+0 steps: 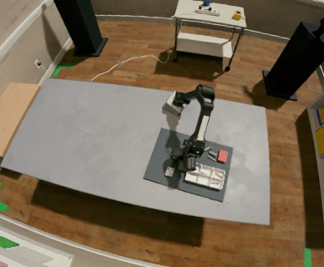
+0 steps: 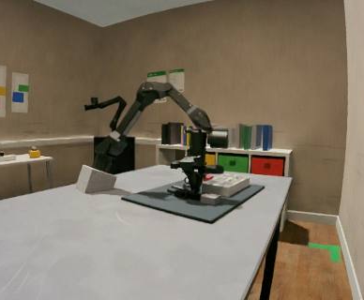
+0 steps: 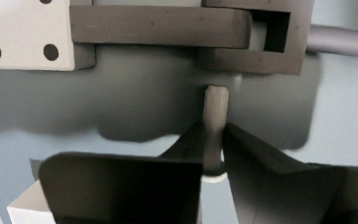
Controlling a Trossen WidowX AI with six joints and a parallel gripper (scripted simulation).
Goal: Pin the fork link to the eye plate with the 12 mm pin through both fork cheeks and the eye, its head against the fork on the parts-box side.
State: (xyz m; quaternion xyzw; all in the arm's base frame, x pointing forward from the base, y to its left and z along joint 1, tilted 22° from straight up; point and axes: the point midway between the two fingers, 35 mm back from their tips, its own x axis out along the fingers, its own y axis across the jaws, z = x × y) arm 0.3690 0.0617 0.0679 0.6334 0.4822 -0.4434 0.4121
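The headed pin is 3 cm below my hand. The rest, counted from my hand: eye plate (5 cm to the right, 3 cm below); then mat (5 cm to the left, 5 cm below, 1 cm ahead); then fork link (5 cm to the right, 3 cm below, 3 cm behind).
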